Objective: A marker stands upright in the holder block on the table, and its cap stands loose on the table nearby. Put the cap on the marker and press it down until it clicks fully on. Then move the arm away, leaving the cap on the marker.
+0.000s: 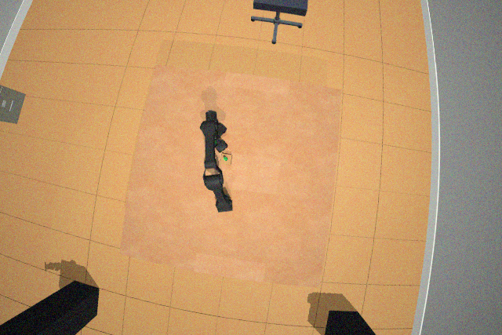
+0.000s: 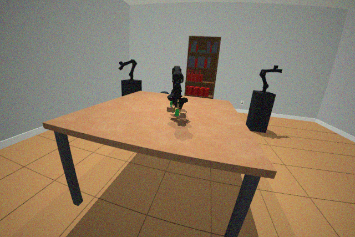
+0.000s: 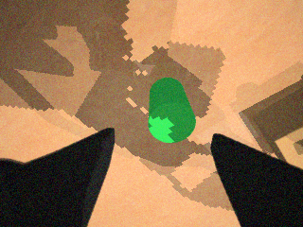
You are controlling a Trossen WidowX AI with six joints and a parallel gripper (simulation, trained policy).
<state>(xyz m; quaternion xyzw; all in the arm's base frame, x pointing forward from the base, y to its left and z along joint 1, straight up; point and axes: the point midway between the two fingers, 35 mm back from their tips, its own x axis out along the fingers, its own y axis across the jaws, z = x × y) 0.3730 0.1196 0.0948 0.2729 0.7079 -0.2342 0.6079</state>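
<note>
My gripper tip is 10 mm to the left of the green cap and 40 mm above it. Also, from my gripper tip: tan holder block 100 mm behind, 80 mm to the right, 40 mm below.
</note>
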